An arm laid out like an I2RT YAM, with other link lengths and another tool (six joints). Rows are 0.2 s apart.
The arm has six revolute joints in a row. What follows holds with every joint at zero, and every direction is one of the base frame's.
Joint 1 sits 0.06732 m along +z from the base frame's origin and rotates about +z.
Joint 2 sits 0.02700 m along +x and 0.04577 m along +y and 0.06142 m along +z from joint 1 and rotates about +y.
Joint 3 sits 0.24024 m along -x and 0.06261 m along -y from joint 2 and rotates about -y.
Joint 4 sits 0.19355 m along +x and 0.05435 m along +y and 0.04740 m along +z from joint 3 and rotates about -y.
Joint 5 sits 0.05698 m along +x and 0.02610 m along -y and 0.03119 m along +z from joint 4 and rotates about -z.
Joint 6 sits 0.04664 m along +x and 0.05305 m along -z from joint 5 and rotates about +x.
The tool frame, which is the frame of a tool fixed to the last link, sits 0.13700 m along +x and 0.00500 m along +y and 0.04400 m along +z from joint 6; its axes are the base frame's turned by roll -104.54, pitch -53.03 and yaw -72.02 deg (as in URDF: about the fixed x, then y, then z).
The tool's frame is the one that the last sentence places.
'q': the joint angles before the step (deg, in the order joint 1, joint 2, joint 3, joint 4, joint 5, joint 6). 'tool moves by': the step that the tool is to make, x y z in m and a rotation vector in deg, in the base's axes. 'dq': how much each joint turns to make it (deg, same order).
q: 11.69 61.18 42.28 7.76 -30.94 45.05
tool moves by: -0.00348 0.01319 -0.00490 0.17 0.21 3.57
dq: 0.99 1.41 -0.65 1.70 -2.57 -0.35
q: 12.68 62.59 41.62 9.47 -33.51 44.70
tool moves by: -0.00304 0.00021 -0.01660 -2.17 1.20 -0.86
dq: 1.26 -0.36 -2.17 -0.69 2.47 -1.56
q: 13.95 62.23 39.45 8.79 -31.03 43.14
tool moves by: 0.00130 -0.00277 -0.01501 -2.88 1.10 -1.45
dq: 0.68 0.54 -0.97 -1.33 2.73 -2.14
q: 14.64 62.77 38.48 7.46 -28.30 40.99
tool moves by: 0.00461 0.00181 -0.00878 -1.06 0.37 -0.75
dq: 1.10 1.82 -0.68 1.69 2.04 -0.38
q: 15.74 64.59 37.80 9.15 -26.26 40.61
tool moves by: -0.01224 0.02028 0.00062 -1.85 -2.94 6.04
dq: 1.75 0.40 -0.90 1.59 -3.31 -4.28
